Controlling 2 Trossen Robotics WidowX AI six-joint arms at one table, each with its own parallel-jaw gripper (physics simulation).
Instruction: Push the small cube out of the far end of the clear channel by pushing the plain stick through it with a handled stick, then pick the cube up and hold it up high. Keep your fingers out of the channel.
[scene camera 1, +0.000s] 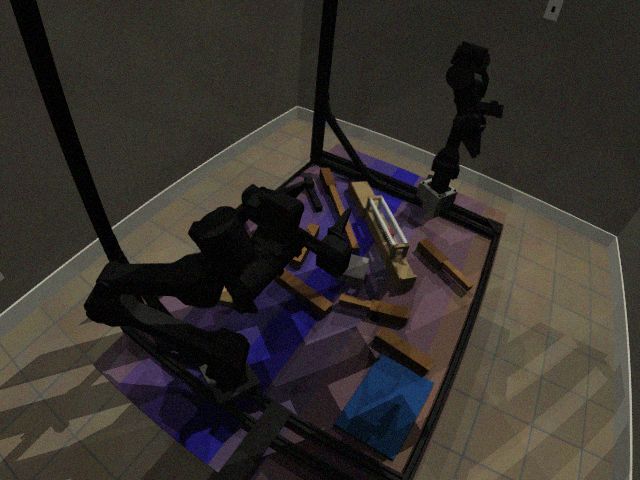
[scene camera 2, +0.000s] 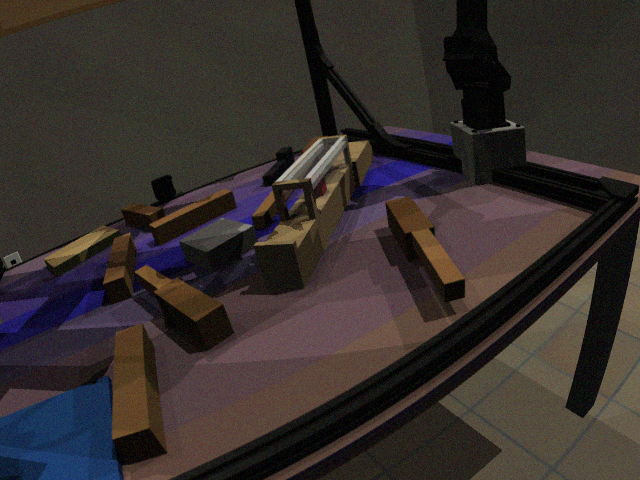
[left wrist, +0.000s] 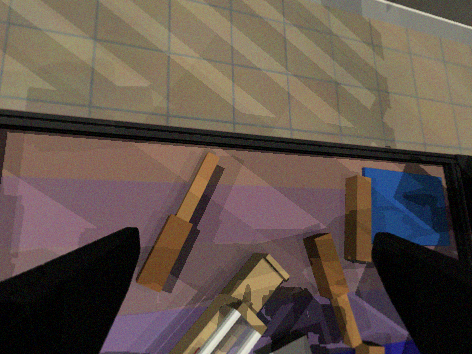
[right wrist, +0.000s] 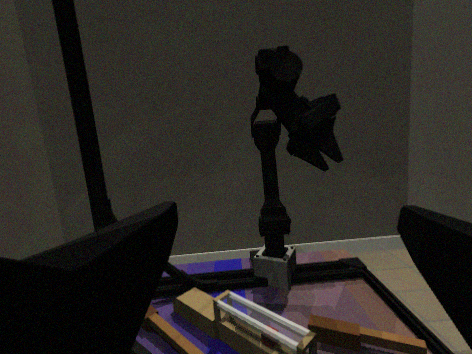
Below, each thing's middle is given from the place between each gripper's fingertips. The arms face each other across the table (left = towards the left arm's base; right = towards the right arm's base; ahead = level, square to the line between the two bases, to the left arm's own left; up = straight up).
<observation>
My left gripper is now 200 mm past the tan base block (scene camera 2: 287, 259), 40 mm to the left of it and 320 mm above it. Round my left hand: grey block (scene camera 2: 221, 242): 150 mm behind, 230 mm to the right, 350 mm below; blue pad (scene camera 2: 73, 428): 150 mm ahead, 480 mm to the right, 370 mm below; tan plate (scene camera 2: 85, 247): 360 mm behind, 500 mm to the right, 360 mm below.
Right now the grey block is 60 mm behind my right hand, 230 mm to the left of it and 410 mm below it. Round my right hand: blue pad 250 mm ahead, 20 mm to the right, 420 mm below; then tan plate 270 mm behind, 40 mm to the right, 410 mm below; then tan base block 100 mm behind, 420 mm to the left, 380 mm below.
</observation>
